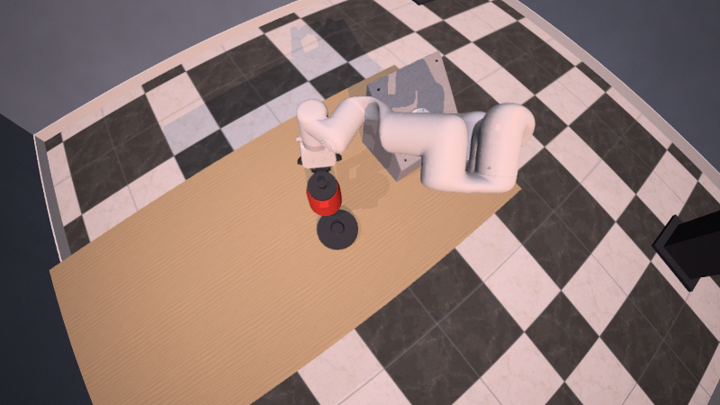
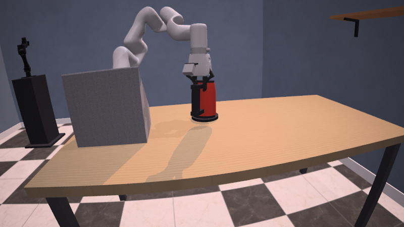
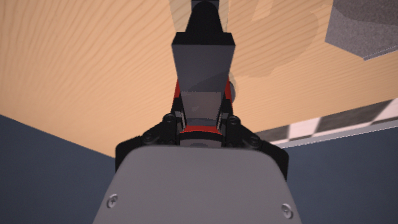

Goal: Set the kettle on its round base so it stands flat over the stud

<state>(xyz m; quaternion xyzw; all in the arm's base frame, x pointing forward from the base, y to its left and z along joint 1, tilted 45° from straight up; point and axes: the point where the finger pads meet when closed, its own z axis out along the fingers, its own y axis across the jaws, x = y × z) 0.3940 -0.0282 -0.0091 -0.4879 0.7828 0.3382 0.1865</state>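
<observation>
My hand is 60 mm above the kettle, 20 mm to the right of it and 10 mm short of it. From my hand the other things lie so: round black base: 190 mm below, 140 mm to the left, 40 mm ahead.
</observation>
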